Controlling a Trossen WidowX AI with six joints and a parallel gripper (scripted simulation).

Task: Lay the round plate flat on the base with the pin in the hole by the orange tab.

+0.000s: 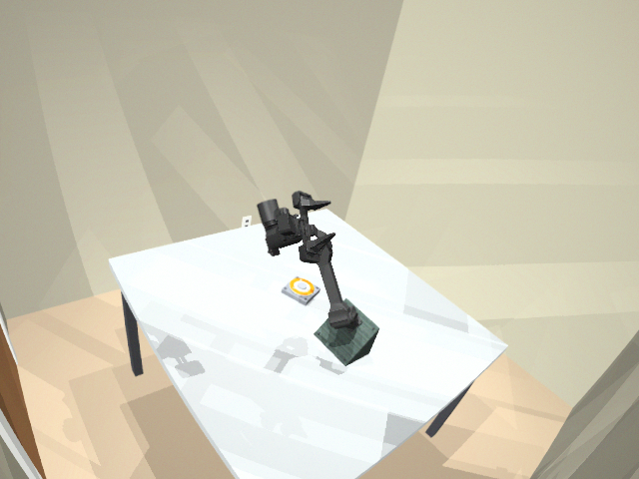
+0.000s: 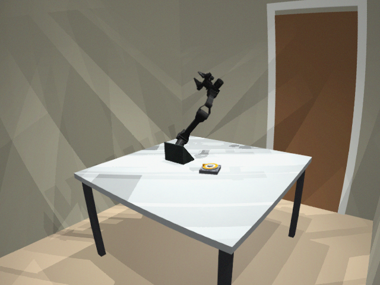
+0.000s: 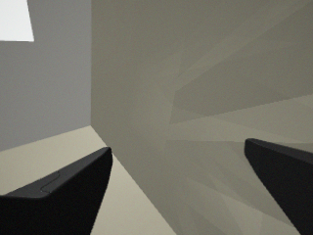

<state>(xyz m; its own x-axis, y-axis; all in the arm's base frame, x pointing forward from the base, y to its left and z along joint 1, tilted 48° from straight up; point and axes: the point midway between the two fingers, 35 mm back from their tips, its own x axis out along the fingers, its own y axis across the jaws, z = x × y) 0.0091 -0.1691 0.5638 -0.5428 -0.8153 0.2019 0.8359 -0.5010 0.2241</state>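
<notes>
Now: gripper tip 60 cm above the round plate, 37 cm short of it and 28 cm to the left of it. Also, from my gripper tip: square base: 61 cm below, 39 cm ahead, 27 cm to the right.
</notes>
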